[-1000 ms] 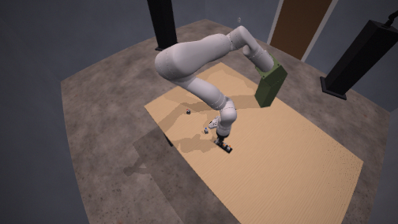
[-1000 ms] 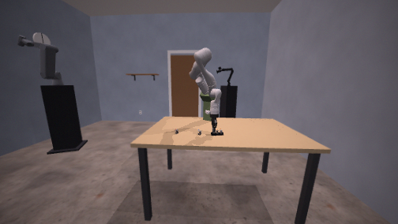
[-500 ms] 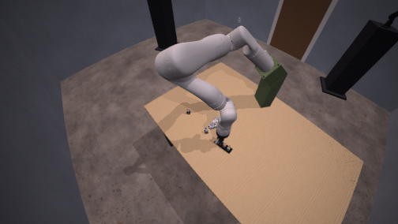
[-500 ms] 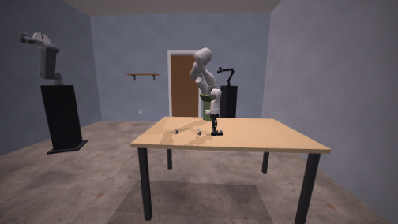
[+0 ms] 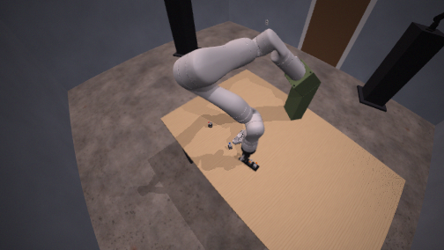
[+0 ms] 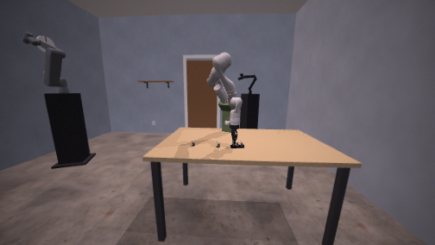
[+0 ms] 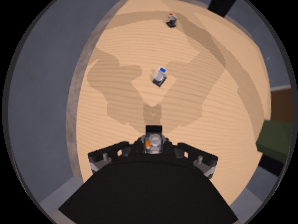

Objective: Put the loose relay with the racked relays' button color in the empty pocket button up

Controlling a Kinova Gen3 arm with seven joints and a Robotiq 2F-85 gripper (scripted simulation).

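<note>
The rack is 40 mm below my hand, 30 mm to the left of it and 10 mm ahead of it.
</note>
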